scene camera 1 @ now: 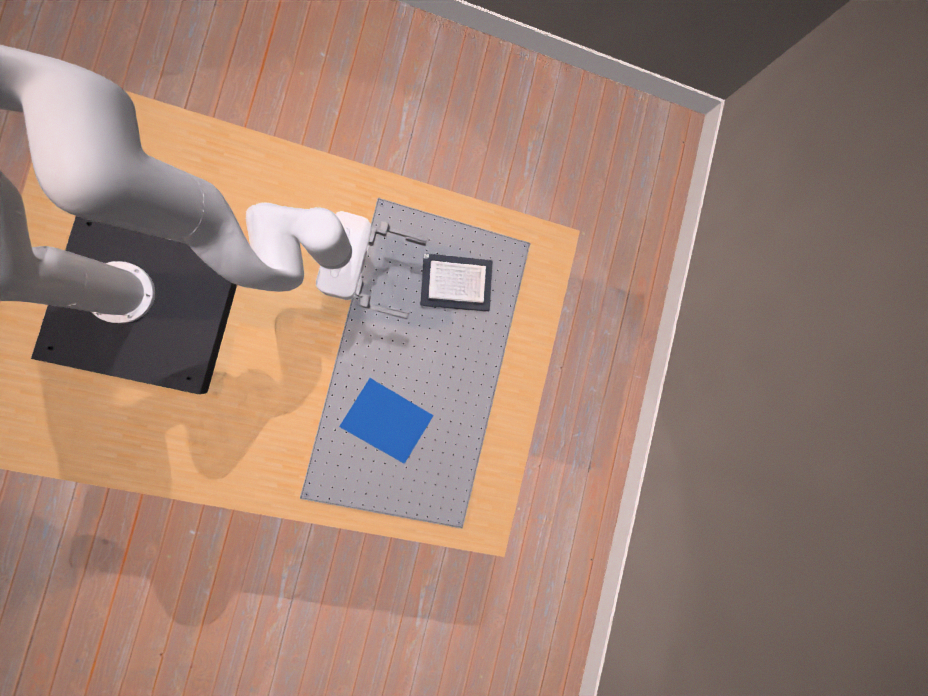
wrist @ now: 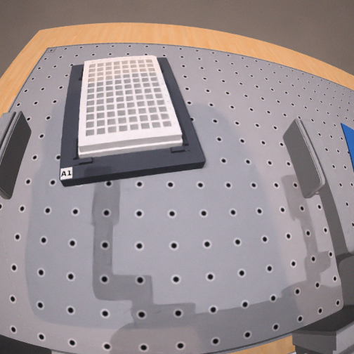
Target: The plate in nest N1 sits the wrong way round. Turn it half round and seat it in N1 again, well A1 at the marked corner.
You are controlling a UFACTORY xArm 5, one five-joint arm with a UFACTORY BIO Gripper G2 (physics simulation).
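Observation:
The white well plate lies flat inside the dark nest, its grid of wells facing up. A white A1 label marks the nest's near left corner in the wrist view. Which corner of the plate holds its own well A1 cannot be told. My gripper is open, with no thing between its fingers. It hangs above the perforated board, on the robot-base side of the nest, with its fingers spread wide and apart from the plate.
The grey perforated board lies on the wooden table. A blue rectangle lies on the board, apart from the nest. The black robot base plate is on the left in the scene view.

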